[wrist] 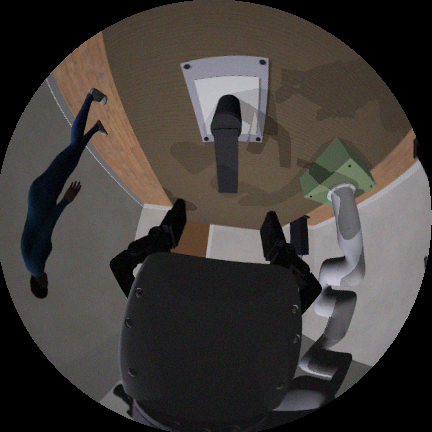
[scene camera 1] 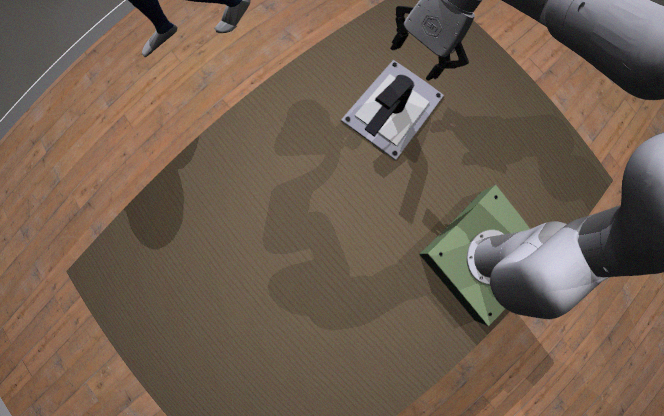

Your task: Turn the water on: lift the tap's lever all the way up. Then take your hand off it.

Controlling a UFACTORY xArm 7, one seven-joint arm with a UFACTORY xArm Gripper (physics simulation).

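Places are measured from the arm's base along level axes (x right, y ahead, z up), in metres.
Pixels of known places: gripper, between the fingertips: (wrist: pixel 225 214) (scene camera 1: pixel 412 63); arm's base, origin of its link: (wrist: pixel 340 191) (scene camera 1: pixel 490 257).
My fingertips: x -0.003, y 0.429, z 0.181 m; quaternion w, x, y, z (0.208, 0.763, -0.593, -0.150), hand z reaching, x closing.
Note:
For each thing: its top centre in the pictures, then the offset to it from my fingertips. "*": a spot on its surface instead. Level surfaces: height alone.
- black tap, a spot on its surface: (wrist: pixel 228 107) * dx +0.039, dy +0.018, dz -0.165 m
- spout, centre of its top: (scene camera 1: pixel 384 111) dx -0.049, dy -0.014, dz -0.173 m
- brown mat, height of its surface: dz -0.272 m
The black tap (scene camera 1: pixel 400 106) (wrist: pixel 228 107) stands on a white panel on a light grey plate (scene camera 1: pixel 431 102) (wrist: pixel 192 82). Its lever (scene camera 1: pixel 394 92) (wrist: pixel 227 160) is tilted steeply up, its foreshortened end facing the scene camera. The spout (scene camera 1: pixel 378 121) points to the lower left in the scene view; the lever hides it in the wrist view. My gripper (scene camera 1: pixel 415 60) (wrist: pixel 225 214) is wide open and empty, behind the tap. Its fingertips are apart from the lever, whose end shows ahead of the gap between them in the wrist view.
The arm's green base block (scene camera 1: pixel 455 270) (wrist: pixel 325 172) stands on the brown mat (scene camera 1: pixel 200 300) (wrist: pixel 150 45), to the lower right of the tap in the scene view. A person (scene camera 1: pixel 159 35) (wrist: pixel 42 200) is beyond the mat on the wooden floor side. The arm's links cross the upper right.

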